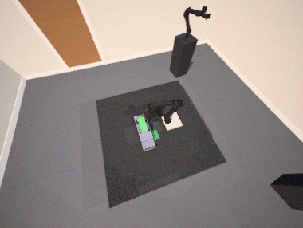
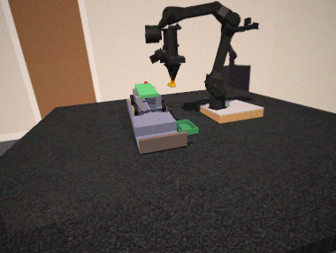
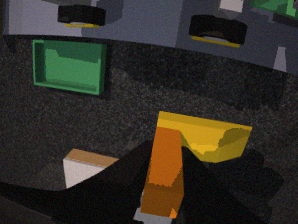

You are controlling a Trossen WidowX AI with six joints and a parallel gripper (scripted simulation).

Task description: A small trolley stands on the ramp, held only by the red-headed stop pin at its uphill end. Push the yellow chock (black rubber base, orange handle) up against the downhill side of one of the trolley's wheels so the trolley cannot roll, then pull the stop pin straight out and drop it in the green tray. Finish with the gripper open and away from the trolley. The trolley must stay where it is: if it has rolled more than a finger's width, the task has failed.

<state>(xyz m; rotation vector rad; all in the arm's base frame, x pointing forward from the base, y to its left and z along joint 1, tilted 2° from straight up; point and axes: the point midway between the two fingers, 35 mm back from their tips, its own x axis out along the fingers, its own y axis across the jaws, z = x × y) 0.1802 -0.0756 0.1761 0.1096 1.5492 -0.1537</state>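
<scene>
Now: gripper tip 100 mm to the left of the red-headed stop pin, 90 mm short of it and 40 mm above it. The rest, counted from my gripper tip: grey ramp 130 mm below, 130 mm ahead, 20 mm to the left; then yellow chock 20 mm to the right, 10 mm below; then trolley 130 mm ahead, 60 mm below, 10 mm to the left.
</scene>
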